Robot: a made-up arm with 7 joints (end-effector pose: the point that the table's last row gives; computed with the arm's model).
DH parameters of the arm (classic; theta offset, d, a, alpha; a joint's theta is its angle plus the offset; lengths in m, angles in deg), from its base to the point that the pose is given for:
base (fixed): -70.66 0 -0.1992 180
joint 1: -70.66 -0.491 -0.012 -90
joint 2: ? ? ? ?
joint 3: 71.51 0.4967 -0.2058 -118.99
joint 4: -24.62 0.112 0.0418 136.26
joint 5: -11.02 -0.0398 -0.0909 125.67
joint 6: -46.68 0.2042 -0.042 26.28
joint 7: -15.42 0 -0.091 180
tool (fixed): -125.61 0.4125 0 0
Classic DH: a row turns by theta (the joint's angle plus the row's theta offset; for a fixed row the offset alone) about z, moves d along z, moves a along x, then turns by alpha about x.
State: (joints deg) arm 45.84 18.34 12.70 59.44 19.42 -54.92 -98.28
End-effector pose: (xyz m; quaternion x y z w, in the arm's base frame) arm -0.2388 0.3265 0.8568 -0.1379 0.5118 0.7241 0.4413
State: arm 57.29 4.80 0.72 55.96 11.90 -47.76 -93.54
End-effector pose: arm -0.0922 0.2463 0.9054 0.0523 0.4977 0.5754 0.6469
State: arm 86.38 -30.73 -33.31 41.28 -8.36 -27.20 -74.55
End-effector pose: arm -0.0965 -0.1570 0.8498 0.4540 0.5184 -0.1260 0.7136
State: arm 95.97 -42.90 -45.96 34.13 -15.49 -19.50 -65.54
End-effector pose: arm -0.2069 -0.2399 0.8107 0.5131 0.5663 -0.3521 0.5405
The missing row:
joint 2: -14.84 0.0126 -0.0012 -83.83
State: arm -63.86 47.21 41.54 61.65 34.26 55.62 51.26
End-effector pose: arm 0.1454 -0.2803 1.0554 0.2854 -0.2806 0.0796 0.9129
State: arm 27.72 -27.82 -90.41 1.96 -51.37 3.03 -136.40
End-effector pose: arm 0.2061 0.0161 1.0140 0.2888 0.4406 -0.2688 0.8064
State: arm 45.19 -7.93 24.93 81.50 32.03 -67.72 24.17
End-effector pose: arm -0.0882 0.1109 0.9317 -0.4082 0.2827 0.3272 0.8040
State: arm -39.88 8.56 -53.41 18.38 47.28 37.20 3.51
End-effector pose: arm -0.0771 -0.1548 1.1135 0.1137 -0.0562 -0.1096 0.9859
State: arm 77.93 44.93 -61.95 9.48 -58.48 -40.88 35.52
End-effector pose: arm -0.2203 0.5882 0.9720 -0.0354 -0.1870 0.9808 0.0428
